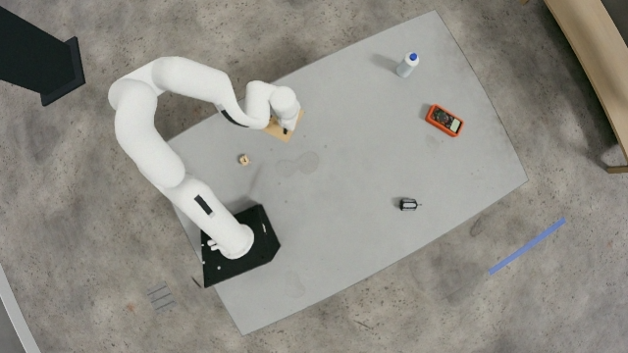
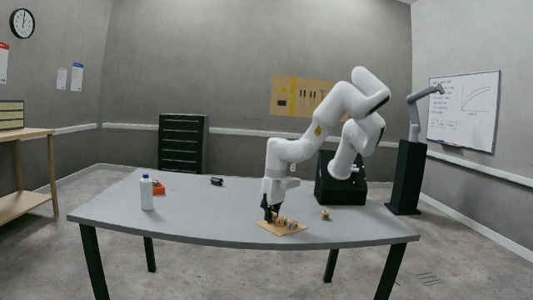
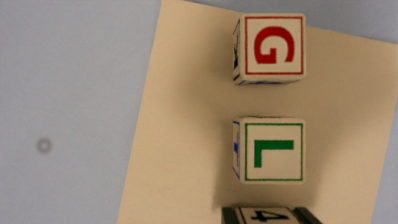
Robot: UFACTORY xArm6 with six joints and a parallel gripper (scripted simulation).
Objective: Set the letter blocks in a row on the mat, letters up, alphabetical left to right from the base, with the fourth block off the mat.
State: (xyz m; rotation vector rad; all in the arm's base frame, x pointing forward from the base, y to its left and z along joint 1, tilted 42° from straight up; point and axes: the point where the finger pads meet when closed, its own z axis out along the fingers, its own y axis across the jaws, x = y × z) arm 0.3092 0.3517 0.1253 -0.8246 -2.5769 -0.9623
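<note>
The tan mat is 40 mm behind my hand, 30 mm to the left of it and 30 mm below it. Also, from my hand: white bottle: 500 mm ahead, 40 mm to the left, 40 mm above; then orange multimeter: 570 mm ahead, 210 mm to the right, 10 mm below; then small black object: 310 mm ahead, 470 mm to the right, 10 mm below.
</note>
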